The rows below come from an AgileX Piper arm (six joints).
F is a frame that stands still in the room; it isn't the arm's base.
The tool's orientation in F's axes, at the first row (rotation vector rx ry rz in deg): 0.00 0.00 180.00
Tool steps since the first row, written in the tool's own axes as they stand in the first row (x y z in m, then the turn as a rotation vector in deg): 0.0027 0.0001 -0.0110 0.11 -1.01 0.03; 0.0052 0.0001 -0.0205 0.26 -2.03 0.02; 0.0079 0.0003 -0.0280 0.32 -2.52 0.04; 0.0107 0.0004 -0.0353 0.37 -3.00 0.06; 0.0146 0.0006 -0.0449 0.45 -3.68 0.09; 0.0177 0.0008 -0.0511 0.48 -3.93 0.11; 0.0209 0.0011 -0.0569 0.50 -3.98 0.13; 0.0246 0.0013 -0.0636 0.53 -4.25 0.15; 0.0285 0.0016 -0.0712 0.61 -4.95 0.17; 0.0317 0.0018 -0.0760 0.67 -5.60 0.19; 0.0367 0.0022 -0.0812 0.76 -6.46 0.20
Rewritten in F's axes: -0.0027 -0.0001 -0.0110 -0.11 1.01 0.03; -0.0052 -0.0001 -0.0205 -0.26 2.03 0.02; -0.0079 -0.0003 -0.0280 -0.32 2.52 0.04; -0.0107 -0.0004 -0.0353 -0.37 3.00 0.06; -0.0146 -0.0006 -0.0449 -0.45 3.68 0.09; -0.0177 -0.0008 -0.0511 -0.48 3.93 0.11; -0.0209 -0.0011 -0.0569 -0.50 3.98 0.13; -0.0246 -0.0013 -0.0636 -0.53 4.25 0.15; -0.0285 -0.0016 -0.0712 -0.61 4.95 0.17; -0.0317 -0.0018 -0.0760 -0.67 5.60 0.19; -0.0367 -0.0022 -0.0812 -0.76 6.46 0.20
